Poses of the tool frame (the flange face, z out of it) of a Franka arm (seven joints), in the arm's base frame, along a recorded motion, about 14 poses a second.
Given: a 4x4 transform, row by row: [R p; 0 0 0 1], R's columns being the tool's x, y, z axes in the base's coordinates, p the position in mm. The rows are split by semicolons.
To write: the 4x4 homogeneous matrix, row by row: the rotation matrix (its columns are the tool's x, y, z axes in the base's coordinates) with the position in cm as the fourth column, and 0 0 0 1 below. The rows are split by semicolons. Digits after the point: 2 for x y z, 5 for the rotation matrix.
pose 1, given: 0.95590, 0.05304, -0.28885, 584.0; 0.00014, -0.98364, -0.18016, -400.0; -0.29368, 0.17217, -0.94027, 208.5; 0, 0, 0, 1
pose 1, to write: 0.95590, 0.05304, -0.28885, 58.40; 0.00014, -0.98364, -0.18016, -40.00; -0.29368, 0.17217, -0.94027, 20.85; 0, 0, 0, 1
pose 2, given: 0.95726, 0.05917, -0.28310, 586.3; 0.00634, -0.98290, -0.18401, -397.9; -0.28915, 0.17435, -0.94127, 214.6; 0, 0, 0, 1
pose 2, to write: 0.95726, 0.05917, -0.28310, 58.63; 0.00634, -0.98290, -0.18401, -39.79; -0.28915, 0.17435, -0.94127, 21.46; 0, 0, 0, 1
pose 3, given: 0.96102, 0.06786, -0.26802, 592.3; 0.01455, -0.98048, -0.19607, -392.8; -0.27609, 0.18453, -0.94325, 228.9; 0, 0, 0, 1
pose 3, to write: 0.96102, 0.06786, -0.26802, 59.23; 0.01455, -0.98048, -0.19607, -39.28; -0.27609, 0.18453, -0.94325, 22.89; 0, 0, 0, 1
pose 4, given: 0.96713, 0.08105, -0.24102, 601.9; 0.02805, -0.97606, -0.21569, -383.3; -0.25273, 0.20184, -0.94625, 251.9; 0, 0, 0, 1
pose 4, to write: 0.96713, 0.08105, -0.24102, 60.19; 0.02805, -0.97606, -0.21569, -38.33; -0.25273, 0.20184, -0.94625, 25.19; 0, 0, 0, 1
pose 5, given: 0.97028, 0.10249, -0.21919, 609.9; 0.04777, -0.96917, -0.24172, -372.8; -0.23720, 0.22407, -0.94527, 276.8; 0, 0, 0, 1
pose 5, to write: 0.97028, 0.10249, -0.21919, 60.99; 0.04777, -0.96917, -0.24172, -37.28; -0.23720, 0.22407, -0.94527, 27.68; 0, 0, 0, 1
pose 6, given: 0.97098, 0.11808, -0.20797, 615.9; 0.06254, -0.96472, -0.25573, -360.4; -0.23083, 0.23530, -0.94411, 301.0; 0, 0, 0, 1
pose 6, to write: 0.97098, 0.11808, -0.20797, 61.59; 0.06254, -0.96472, -0.25573, -36.04; -0.23083, 0.23530, -0.94411, 30.10; 0, 0, 0, 1
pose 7, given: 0.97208, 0.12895, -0.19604, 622.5; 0.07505, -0.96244, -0.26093, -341.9; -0.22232, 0.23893, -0.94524, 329.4; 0, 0, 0, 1
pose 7, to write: 0.97208, 0.12895, -0.19604, 62.25; 0.07505, -0.96244, -0.26093, -34.19; -0.22232, 0.23893, -0.94524, 32.94; 0, 0, 0, 1
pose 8, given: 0.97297, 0.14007, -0.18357, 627.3; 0.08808, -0.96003, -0.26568, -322.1; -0.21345, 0.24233, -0.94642, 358.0; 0, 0, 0, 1
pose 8, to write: 0.97297, 0.14007, -0.18357, 62.73; 0.08808, -0.96003, -0.26568, -32.21; -0.21345, 0.24233, -0.94642, 35.80; 0, 0, 0, 1
